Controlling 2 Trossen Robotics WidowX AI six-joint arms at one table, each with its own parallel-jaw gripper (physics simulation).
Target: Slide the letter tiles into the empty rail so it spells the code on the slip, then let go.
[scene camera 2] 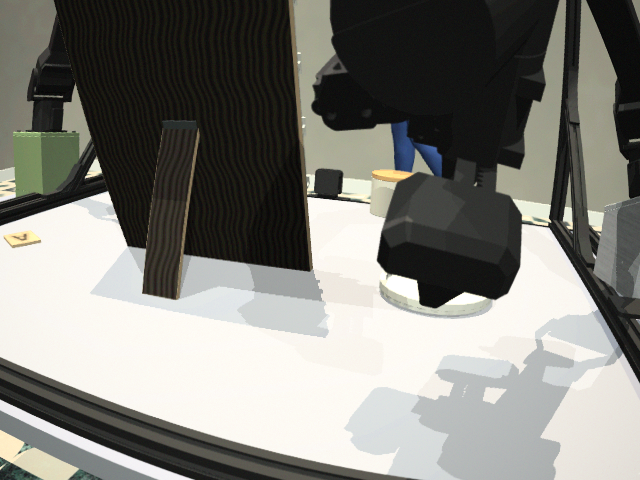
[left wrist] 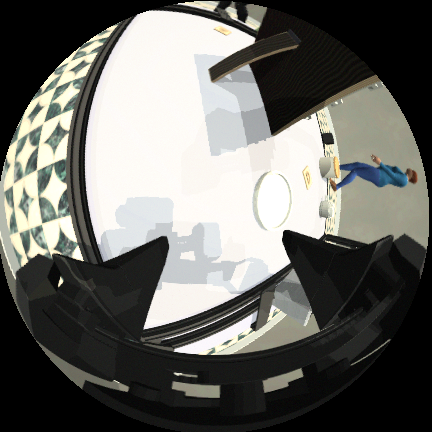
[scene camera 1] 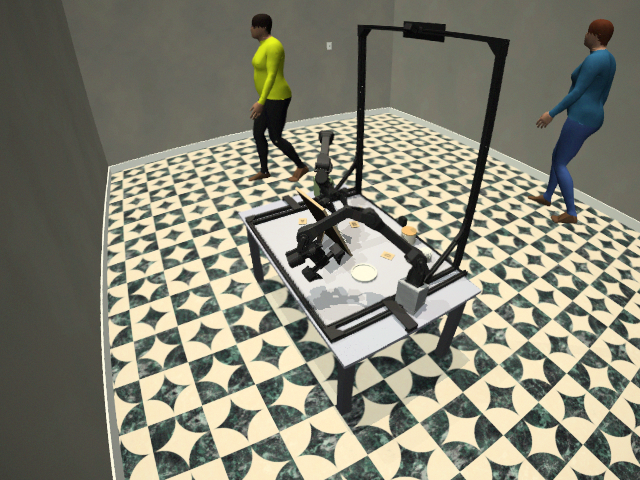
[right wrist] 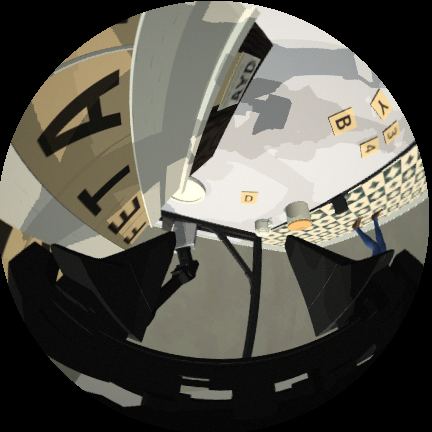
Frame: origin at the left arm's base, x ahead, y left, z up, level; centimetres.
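Seen in the pictures: left gripper, fingertip midpoint: (left wrist: pixel 226 239) (scene camera 1: pixel 330 271); right gripper, fingertip midpoint: (right wrist: pixel 232 239); left arm's base, origin of the base link: (scene camera 1: pixel 414 282) (right wrist: pixel 182 248); right arm's base, origin of the base link: (scene camera 2: pixel 46 132).
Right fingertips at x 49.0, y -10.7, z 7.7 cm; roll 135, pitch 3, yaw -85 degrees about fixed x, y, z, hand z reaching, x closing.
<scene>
Offsets run from my right fingertips to a thing's middle. "pt": to the spot under its first point.
A dark wood board {dy +13.1, dx +5.0, dz -6.6 cm} (scene camera 1: pixel 317 205) (scene camera 2: pixel 206 77) (left wrist: pixel 320 60) leans on a back strut. Its front in the right wrist view carries large tiles, including A (right wrist: pixel 102 117), T and E, beside a pale rail {dy +5.4, dx +3.2, dz -6.8 cm} (right wrist: pixel 167 100) on which no tile shows. The slip {dy +0.5, dx +6.7, dz -16.1 cm} (right wrist: pixel 242 82) reads AYD. Loose tiles lie flat on the table: A {dy -1.4, dx +30.7, dz -19.5 cm} (scene camera 2: pixel 21 238) (left wrist: pixel 222 30), D {dy -8.9, dx -22.7, dz -19.5 cm} (right wrist: pixel 249 197) (left wrist: pixel 307 177) (scene camera 1: pixel 387 255), Y (right wrist: pixel 381 104), B {dy -18.8, dx +7.3, dz -19.5 cm} (right wrist: pixel 342 121), 3 (right wrist: pixel 391 132) and 4 {dy -30.2, dx +7.0, dz -19.5 cm} (right wrist: pixel 369 147). My right gripper (right wrist: pixel 232 239) is open, close to the board's front. My left gripper (left wrist: pixel 226 239) is open above the table, behind the board.
A round white dish {dy +9.6, dx -22.4, dz -18.9 cm} (scene camera 1: pixel 363 280) (left wrist: pixel 256 200) lies beside the board. A lidded jar {dy -26.5, dx -23.3, dz -16.3 cm} (scene camera 1: pixel 408 237) (scene camera 2: pixel 381 200) (left wrist: pixel 326 167) (right wrist: pixel 298 211), a small grey pot {dy -20.1, dx -36.9, dz -16.9 cm} (right wrist: pixel 263 225) and a black box {pt dy -35.9, dx -12.6, dz -16.7 cm} (scene camera 2: pixel 328 182) (right wrist: pixel 340 204) stand near the table edge. Black rails and a tall frame (scene camera 1: pixel 360 103) border the table.
</scene>
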